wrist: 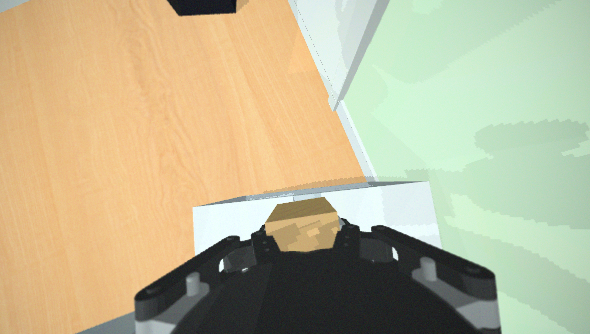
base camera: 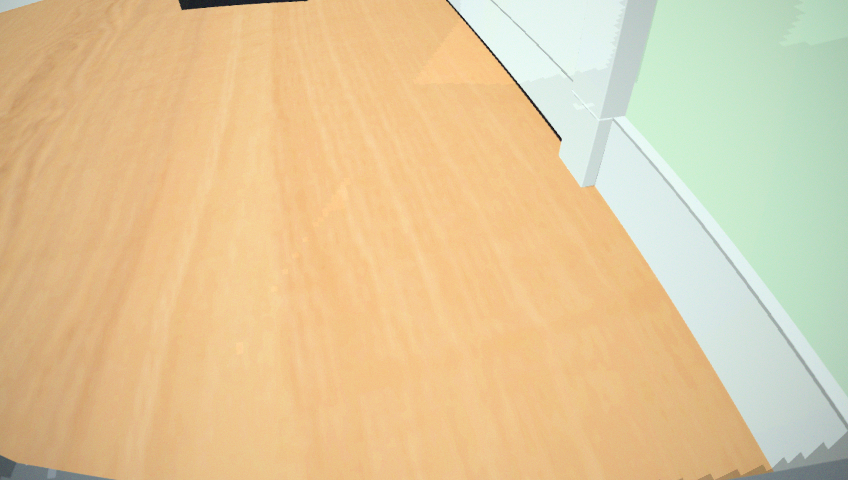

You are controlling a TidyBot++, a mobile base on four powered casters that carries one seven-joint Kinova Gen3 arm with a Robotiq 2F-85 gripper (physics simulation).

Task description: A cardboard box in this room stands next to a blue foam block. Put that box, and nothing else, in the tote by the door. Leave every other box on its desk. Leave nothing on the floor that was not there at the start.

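Frame: origin at the arm's base, x back, y down, z right, level; centimetres.
Where they show: gripper, fingertip midpoint: (wrist: 304, 225).
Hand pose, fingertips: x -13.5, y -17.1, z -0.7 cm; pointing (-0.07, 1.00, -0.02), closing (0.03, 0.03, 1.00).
Observation:
Things, the pixels of their centre, and the offset from my fingertips. "*": a spot on its surface instead. Level surfaces: height alone.
- small tan cardboard box at the middle of its body: (wrist: 309, 259) dx +2.3, dy -1.8, dz +0.1 cm
- black object at a spot on its surface: (base camera: 243, 3) * dx -93.7, dy +56.4, dz -37.9 cm
- Wooden floor at its surface level: dy +56.7 cm
My gripper (wrist: 304, 225) is shut on a small tan cardboard box (wrist: 302, 225), held between its two fingers above the robot's own white base top (wrist: 407, 210) in the wrist view. The gripper hides the box's near side. A black object (base camera: 243, 3) (wrist: 207, 7) stands on the floor at the top edge of both views, cut off by the frame. I cannot tell whether it is the tote. The blue foam block does not show in either view.
A pale green wall (base camera: 749, 148) (wrist: 450, 100) with a white baseboard (base camera: 702, 267) runs along the right. A white upright frame (base camera: 624, 59) (wrist: 361, 55) juts out where the baseboard ends, farther ahead. Wooden floor (base camera: 357, 267) (wrist: 125, 150) lies left of the wall.

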